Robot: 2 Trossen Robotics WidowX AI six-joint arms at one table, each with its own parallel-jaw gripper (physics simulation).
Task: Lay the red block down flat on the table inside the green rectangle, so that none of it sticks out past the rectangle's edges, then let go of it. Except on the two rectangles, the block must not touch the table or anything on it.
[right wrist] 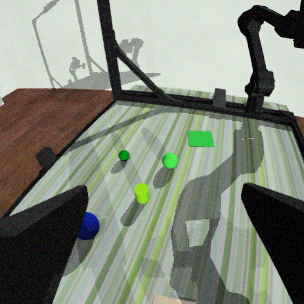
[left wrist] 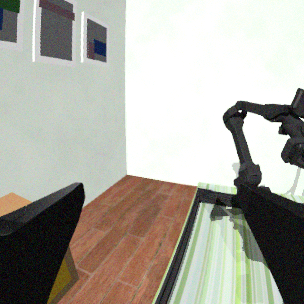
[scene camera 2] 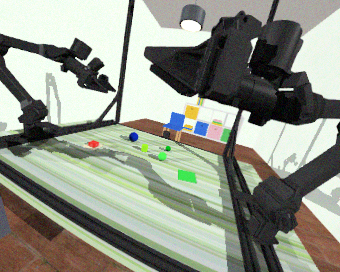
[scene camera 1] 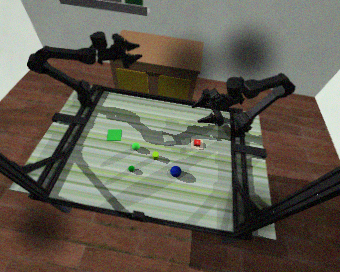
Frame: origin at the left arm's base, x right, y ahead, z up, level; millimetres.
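Where they show: left gripper, between the fingertips: [left wrist: 162, 190] [scene camera 2: 147, 61] [scene camera 1: 140, 50]; right gripper, between the fingertips: [right wrist: 166, 192] [scene camera 2: 112, 92] [scene camera 1: 194, 114]; left arm's base, origin of its link: [right wrist: 252, 107] [scene camera 2: 259, 232] [scene camera 1: 86, 103]; right arm's base, origin of its link: [scene camera 2: 33, 134] [scene camera 1: 238, 132].
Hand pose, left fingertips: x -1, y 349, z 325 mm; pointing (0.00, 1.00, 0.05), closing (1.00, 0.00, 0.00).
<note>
Each offset is from my left fingertips to the centre of the thing. "spot": to the spot under its first point.
The red block {dx +394, dy +245, dz -335 mm} [scene camera 1: 197, 142] [scene camera 2: 93, 144] sits on the pale rectangle {spot: dx +423, dy +268, dz -343 mm} [scene camera 1: 202, 147] [right wrist: 172, 300], at the right in scene camera 1; the block does not show in the right wrist view. The flat green rectangle {spot: dx +257, dy -200, dz -344 mm} [scene camera 1: 114, 135] [scene camera 2: 187, 176] [right wrist: 201, 139] lies bare on the striped table, at the left in scene camera 1. My right gripper [scene camera 1: 196, 113] [scene camera 2: 111, 85] [right wrist: 166, 192] is open and empty, raised above the table, apart from the block. My left gripper [scene camera 1: 140, 51] [scene camera 2: 149, 59] [left wrist: 162, 190] is open and empty, held high, far from the block.
Between the rectangles stand a yellow-green cylinder {dx +435, dy +0, dz -328 mm} [scene camera 1: 155, 155] [scene camera 2: 144, 148] [right wrist: 142, 193] and a light green ball {dx +363, dy -93, dz -324 mm} [scene camera 1: 135, 146] [scene camera 2: 162, 156] [right wrist: 170, 160]. A dark green ball {dx +484, dy -131, dz -330 mm} [scene camera 1: 131, 168] [right wrist: 124, 155] and a blue ball {dx +546, dy +81, dz -317 mm} [scene camera 1: 175, 171] [right wrist: 90, 226] lie nearby. Black frame bars edge the table.
</note>
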